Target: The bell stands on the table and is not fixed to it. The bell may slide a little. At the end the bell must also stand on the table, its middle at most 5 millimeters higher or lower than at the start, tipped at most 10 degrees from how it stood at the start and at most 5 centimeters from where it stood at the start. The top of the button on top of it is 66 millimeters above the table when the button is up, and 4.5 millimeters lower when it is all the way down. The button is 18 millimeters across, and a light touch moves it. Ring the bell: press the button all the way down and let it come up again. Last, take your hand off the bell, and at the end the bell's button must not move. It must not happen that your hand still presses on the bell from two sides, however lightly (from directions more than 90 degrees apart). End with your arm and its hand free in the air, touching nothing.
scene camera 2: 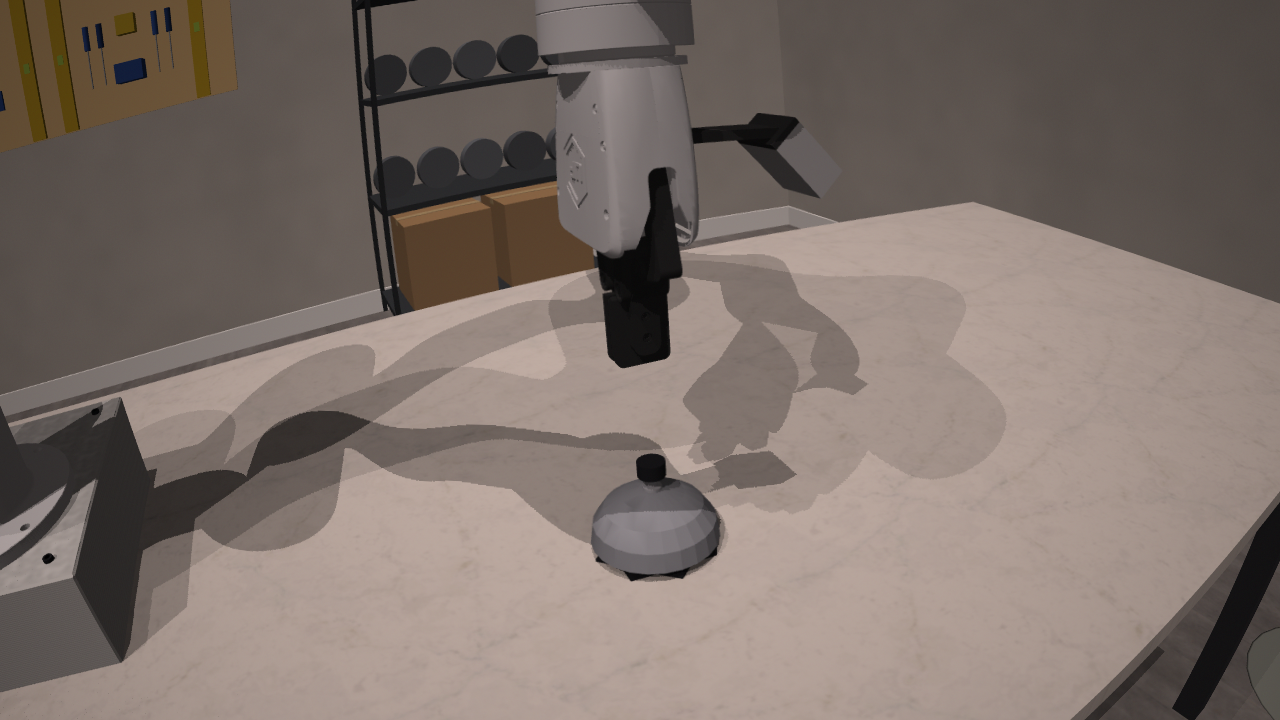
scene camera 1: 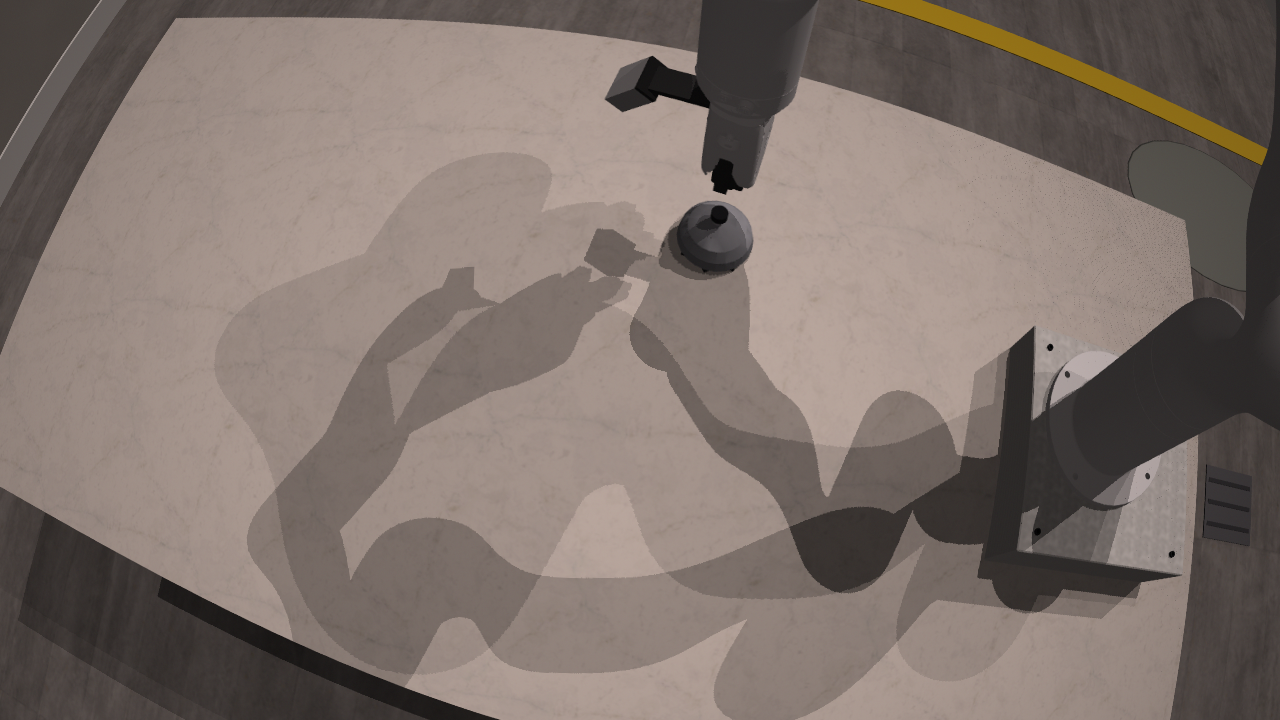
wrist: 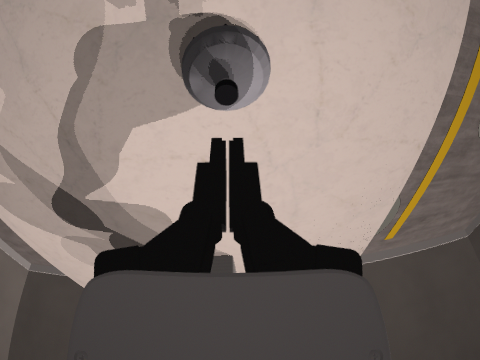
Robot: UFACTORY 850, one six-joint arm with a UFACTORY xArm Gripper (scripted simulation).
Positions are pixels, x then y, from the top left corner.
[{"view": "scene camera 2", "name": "gripper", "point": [639,359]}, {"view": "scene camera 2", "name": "grey dome bell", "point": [665,530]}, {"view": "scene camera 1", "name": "gripper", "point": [728,180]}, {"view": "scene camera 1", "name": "grey dome bell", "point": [714,247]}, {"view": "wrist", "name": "gripper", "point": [227,158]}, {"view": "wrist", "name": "grey dome bell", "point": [223,52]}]
